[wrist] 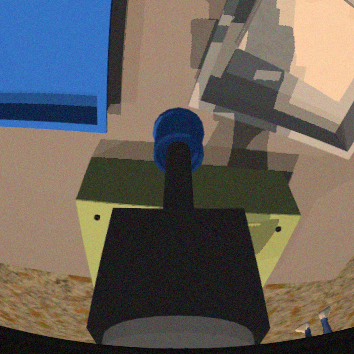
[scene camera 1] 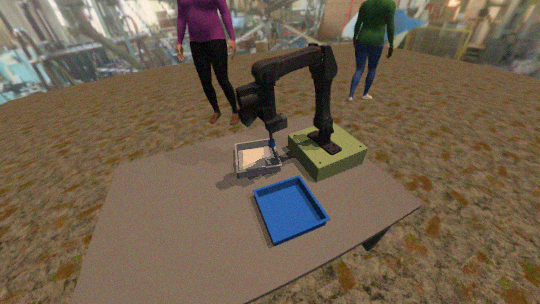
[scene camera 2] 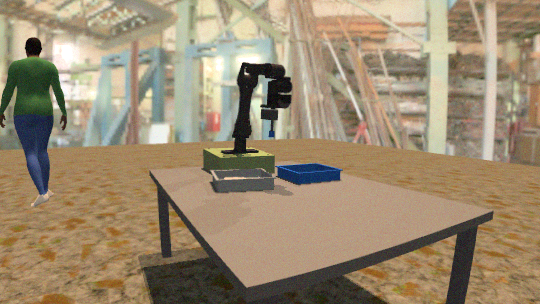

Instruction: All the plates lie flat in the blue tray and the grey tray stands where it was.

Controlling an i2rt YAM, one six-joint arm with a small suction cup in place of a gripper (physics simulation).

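Seen in the pictures: hand, tool point: (wrist: 177, 130) (scene camera 1: 272, 145) (scene camera 2: 271, 136); arm's base, link origin: (scene camera 1: 323, 142) (scene camera 2: 240, 152).
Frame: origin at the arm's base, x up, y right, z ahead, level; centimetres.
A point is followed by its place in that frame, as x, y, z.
My gripper, a small blue suction cup (scene camera 1: 272, 143) (scene camera 2: 271, 134) (wrist: 178, 132) on a black rod, hangs in the air with nothing on it. In the scene camera 1 view it appears over the right side of the grey tray; in the wrist view it appears between the two trays. The grey tray (scene camera 1: 257, 173) @(-8.7, 5.4, 36.5) (scene camera 2: 250, 185) @(-8.1, 17.6, 42.5) (wrist: 275, 112) @(-9.2, 13.1, 22.2) stands upright on the table. A pale peach plate (scene camera 1: 251, 157) @(-7.5, 17.0, 34.6) (scene camera 2: 234, 178) @(-7.7, 17.6, 28.2) (wrist: 325, 45) @(-7.5, 17.6, 32.7) lies in it, partly shadowed; whether more lie under it I cannot tell. The blue tray (scene camera 1: 287, 210) @(-9.8, -19.4, 34.3) (scene camera 2: 320, 176) @(-7.6, -18.2, 44.3) (wrist: 50, 50) @(-9.8, -16.0, 31.0) shows no plate inside.
The green base block (scene camera 1: 340, 165) @(-4.5, -14.3, 0.9) (scene camera 2: 240, 162) @(-3.4, 6.3, 12.4) (wrist: 89, 235) @(-0.5, -12.5, 7.4) carries the arm, behind both trays in the scene camera 1 view. The table (scene camera 1: 165, 225) @(-10.1, -1.3, 82.2) (scene camera 2: 325, 225) @(-10.1, 21.0, 90.6) holds both trays. Two people stand on the floor beyond the table.
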